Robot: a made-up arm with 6 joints. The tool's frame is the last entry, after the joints.
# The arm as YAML. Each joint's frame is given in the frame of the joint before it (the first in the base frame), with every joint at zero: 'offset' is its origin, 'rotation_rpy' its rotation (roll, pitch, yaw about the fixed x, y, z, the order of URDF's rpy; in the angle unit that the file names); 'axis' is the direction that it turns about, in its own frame. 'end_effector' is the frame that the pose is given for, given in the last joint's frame.
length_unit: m
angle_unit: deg
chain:
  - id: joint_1
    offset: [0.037, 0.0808, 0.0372]
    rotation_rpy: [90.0, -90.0, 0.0]
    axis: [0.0, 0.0, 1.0]
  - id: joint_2
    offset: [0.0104, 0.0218, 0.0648]
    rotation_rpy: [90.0, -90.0, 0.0]
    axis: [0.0, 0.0, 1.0]
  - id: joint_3
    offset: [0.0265, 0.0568, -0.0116]
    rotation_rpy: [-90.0, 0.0, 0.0]
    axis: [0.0, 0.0, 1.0]
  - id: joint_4
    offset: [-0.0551, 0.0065, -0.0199]
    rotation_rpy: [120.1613, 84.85, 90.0]
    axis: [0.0, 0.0, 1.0]
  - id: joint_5
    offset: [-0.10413, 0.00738, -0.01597]
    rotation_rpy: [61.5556, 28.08, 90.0]
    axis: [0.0, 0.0, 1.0]
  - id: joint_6
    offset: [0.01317, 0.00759, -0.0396]
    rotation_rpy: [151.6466, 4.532, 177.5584]
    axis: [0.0, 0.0, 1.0]
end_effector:
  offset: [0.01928, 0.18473, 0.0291]
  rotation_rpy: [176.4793, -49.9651, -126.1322]
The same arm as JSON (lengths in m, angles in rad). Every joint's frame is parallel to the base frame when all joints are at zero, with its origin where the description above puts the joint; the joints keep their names.
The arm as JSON. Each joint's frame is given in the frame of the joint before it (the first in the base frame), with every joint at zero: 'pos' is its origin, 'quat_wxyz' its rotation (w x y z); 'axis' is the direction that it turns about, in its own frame. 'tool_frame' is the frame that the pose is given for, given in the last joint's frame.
{
  "length_unit": "m",
  "angle_unit": "rad",
  "joints": [
    {
      "joint": "joint_1",
      "pos": [
        0.037,
        0.0808,
        0.0372
      ],
      "quat_wxyz": [
        1.0,
        0.0,
        0.0,
        0.0
      ],
      "axis": [
        0.0,
        -1.0,
        0.0
      ]
    },
    {
      "joint": "joint_2",
      "pos": [
        -0.0218,
        -0.0648,
        0.0104
      ],
      "quat_wxyz": [
        1.0,
        0.0,
        0.0,
        0.0
      ],
      "axis": [
        1.0,
        0.0,
        0.0
      ]
    },
    {
      "joint": "joint_3",
      "pos": [
        -0.0116,
        -0.0265,
        -0.0568
      ],
      "quat_wxyz": [
        1.0,
        0.0,
        0.0,
        0.0
      ],
      "axis": [
        0.0,
        0.0,
        -1.0
      ]
    },
    {
      "joint": "joint_4",
      "pos": [
        -0.0065,
        0.0551,
        0.0199
      ],
      "quat_wxyz": [
        1.0,
        0.0,
        0.0,
        0.0
      ],
      "axis": [
        0.500408,
        -0.864614,
        0.045101
      ]
    },
    {
      "joint": "joint_5",
      "pos": [
        -0.005,
        0.0101,
        -0.105
      ],
      "quat_wxyz": [
        1.0,
        0.0,
        0.0,
        0.0
      ],
      "axis": [
        -0.061699,
        -0.475991,
        0.877283
      ]
    },
    {
      "joint": "joint_6",
      "pos": [
        -0.0101,
        0.0117,
        -0.0395
      ],
      "quat_wxyz": [
        1.0,
        0.0,
        0.0,
        0.0
      ],
      "axis": [
        0.0,
        0.0,
        -1.0
      ]
    }
  ],
  "tool_frame": {
    "pos": [
      0.026,
      -0.1839,
      -0.0291
    ],
    "quat_wxyz": [
      0.383918,
      -0.391934,
      0.159269,
      0.820748
    ]
  }
}

